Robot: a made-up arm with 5 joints. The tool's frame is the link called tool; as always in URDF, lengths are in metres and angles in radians. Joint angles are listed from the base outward.
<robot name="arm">
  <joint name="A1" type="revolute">
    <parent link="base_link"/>
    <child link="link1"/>
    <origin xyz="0 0 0.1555" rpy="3.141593 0 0"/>
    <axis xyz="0 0 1"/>
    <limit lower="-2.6" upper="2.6"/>
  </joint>
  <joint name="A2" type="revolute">
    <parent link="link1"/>
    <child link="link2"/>
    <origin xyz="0.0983 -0.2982 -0.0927" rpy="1.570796 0 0"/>
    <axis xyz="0 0 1"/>
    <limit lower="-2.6" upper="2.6"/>
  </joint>
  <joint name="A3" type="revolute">
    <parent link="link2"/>
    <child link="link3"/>
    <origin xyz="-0.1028 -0.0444 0.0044" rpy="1.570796 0 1.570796"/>
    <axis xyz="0 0 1"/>
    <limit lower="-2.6" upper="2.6"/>
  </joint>
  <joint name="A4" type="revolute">
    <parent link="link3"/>
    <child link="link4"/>
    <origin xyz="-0.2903 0.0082 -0.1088" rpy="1.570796 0 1.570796"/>
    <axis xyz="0 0 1"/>
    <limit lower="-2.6" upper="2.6"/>
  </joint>
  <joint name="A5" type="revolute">
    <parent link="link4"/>
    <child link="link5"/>
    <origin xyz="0.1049 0.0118 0.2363" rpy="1.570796 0 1.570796"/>
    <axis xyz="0 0 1"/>
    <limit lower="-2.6" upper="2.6"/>
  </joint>
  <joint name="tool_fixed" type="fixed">
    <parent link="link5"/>
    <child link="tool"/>
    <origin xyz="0.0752 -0.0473 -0.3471" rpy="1.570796 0 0"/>
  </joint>
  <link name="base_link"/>
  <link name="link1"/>
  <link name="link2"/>
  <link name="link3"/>
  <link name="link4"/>
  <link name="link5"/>
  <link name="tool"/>
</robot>
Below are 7 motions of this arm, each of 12 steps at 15 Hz.
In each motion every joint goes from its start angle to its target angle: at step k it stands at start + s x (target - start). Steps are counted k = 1, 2, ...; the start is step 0. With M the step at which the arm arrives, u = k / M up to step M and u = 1 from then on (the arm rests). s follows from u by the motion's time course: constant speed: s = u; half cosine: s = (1 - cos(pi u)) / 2; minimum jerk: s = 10 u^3 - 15 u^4 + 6 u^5.
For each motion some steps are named. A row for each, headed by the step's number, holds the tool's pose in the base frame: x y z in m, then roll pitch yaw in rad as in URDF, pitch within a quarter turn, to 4 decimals.
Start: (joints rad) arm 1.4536 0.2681 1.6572 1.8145 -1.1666
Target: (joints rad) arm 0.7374 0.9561 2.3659 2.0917 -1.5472
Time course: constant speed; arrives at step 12
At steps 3, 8, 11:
3: 0.0619 0.2879 0.5233 -0.8478 0.4527 3.0865
8: 0.0076 0.2005 0.5908 -1.3037 0.4520 -3.0989
11: 0.0018 0.1462 0.6111 -1.5613 0.4324 -3.0454

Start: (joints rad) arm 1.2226 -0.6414 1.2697 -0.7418 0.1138
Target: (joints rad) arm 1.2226 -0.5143 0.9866 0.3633 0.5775
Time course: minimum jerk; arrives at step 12
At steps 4, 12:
4: 0.2031 -0.0664 0.1831 0.6920 -0.9217 -0.5755
12: 0.1079 0.0507 0.0275 1.0302 0.0933 -0.9258

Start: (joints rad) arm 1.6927 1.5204 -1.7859 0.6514 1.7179
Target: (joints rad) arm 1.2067 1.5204 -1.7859 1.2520 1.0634
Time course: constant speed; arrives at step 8
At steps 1, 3, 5, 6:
1: 0.3025 -0.3539 0.5926 -2.3643 -0.0573 -3.0337
3: 0.3477 -0.3006 0.6153 -2.2143 0.0483 -2.7878
5: 0.3848 -0.2378 0.6380 -2.0537 0.1128 -2.5135
6: 0.3994 -0.2030 0.6493 -1.9719 0.1276 -2.3686

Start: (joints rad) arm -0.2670 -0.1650 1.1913 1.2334 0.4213
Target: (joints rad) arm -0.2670 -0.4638 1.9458 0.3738 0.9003
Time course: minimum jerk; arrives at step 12
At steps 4, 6, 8, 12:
4: -0.2786 0.1341 0.0305 1.8215 0.8119 0.7525
6: -0.2072 0.2096 -0.0280 1.8849 0.3815 0.9877
8: -0.1400 0.2976 -0.0415 1.8125 -0.0436 1.1617
12: -0.0995 0.3587 -0.0244 1.6931 -0.3327 1.3009

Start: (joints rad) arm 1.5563 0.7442 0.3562 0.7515 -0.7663
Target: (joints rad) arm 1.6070 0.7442 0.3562 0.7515 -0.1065
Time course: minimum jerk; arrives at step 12
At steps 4, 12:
4: 0.0678 0.0855 0.5569 -0.2814 0.1378 -2.3847
12: 0.0574 0.0869 0.5134 -0.3486 0.6348 -2.5973

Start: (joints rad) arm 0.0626 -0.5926 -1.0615 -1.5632 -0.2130
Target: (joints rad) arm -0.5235 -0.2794 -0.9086 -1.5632 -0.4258
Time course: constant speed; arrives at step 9
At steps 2, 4, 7, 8, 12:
2: 0.0757 0.4513 0.2972 -0.6816 0.6406 1.1824
4: 0.0157 0.4579 0.3046 -0.5685 0.6019 1.4170
7: -0.0724 0.4526 0.3164 -0.4132 0.5236 1.7435
8: -0.1007 0.4470 0.3203 -0.3654 0.4929 1.8452
12: -0.1282 0.4397 0.3243 -0.3197 0.4604 1.9434

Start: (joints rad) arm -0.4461 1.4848 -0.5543 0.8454 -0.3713
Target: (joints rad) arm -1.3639 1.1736 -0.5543 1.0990 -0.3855
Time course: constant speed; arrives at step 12
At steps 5, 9, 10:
5: 0.0209 0.3358 0.6642 -1.1902 0.3846 0.3221
9: -0.1162 0.2810 0.6916 -1.1762 0.2197 0.6173
10: -0.1455 0.2588 0.6972 -1.1722 0.1786 0.6898

